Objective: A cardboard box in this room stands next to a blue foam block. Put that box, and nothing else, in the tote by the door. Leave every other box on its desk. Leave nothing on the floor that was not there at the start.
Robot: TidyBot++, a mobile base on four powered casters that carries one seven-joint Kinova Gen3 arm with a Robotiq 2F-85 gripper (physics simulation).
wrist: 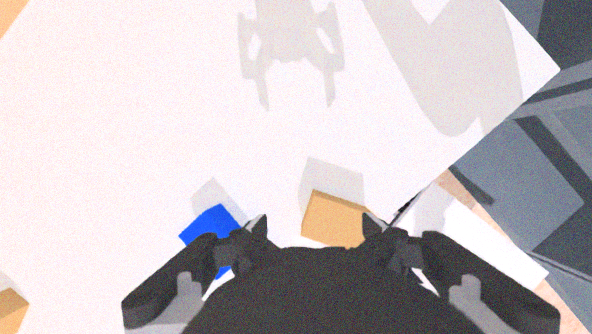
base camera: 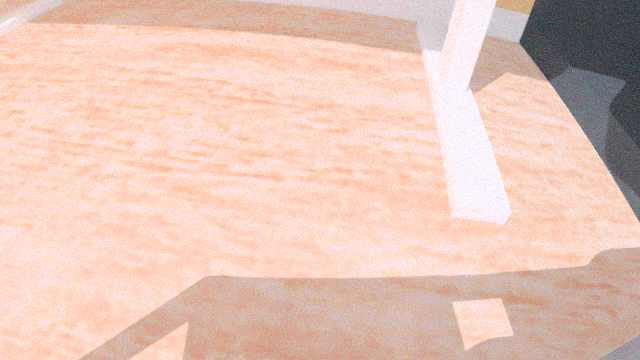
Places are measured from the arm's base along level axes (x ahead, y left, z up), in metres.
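Where they show: gripper, between the fingertips: (wrist: 313, 223).
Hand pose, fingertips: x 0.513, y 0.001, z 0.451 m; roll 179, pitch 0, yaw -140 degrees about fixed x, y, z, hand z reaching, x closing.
Note:
Each offset is from my fingertips to the centre of the thing. "spot": to the spot under its first point. Level surfaces: height alone.
A tan cardboard box @(dx -0.049, dy +0.004, dz -0.103 m) (wrist: 330, 220) sits on the white desk @(dz -0.128 m) (wrist: 125, 125) in the wrist view, at the lower middle. A blue foam block @(dx +0.076, dy +0.149, dz -0.105 m) (wrist: 212, 224) stands to its left, a short gap away, partly hidden by the left finger. My gripper (wrist: 313, 223) is open, with nothing between the fingers. It is above the desk, and the box shows between the fingertips, off toward the right finger, which overlaps its right edge. The lower part of the box is hidden by the gripper body. The tote does not show in either view.
Another tan box @(spot: dx +0.330, dy +0.569, dz -0.107 m) (wrist: 12, 310) shows in part at the lower left. A white object (wrist: 485, 245) with a dark edge is at the right, beside grey furniture (wrist: 520, 185). In the base view a white desk foot @(spot: dx -0.045, dy -0.273, dz -0.823 m) (base camera: 472, 165) stands on the wooden floor @(dz -0.848 m) (base camera: 225, 150), with a dark shape (base camera: 590, 40) at right.

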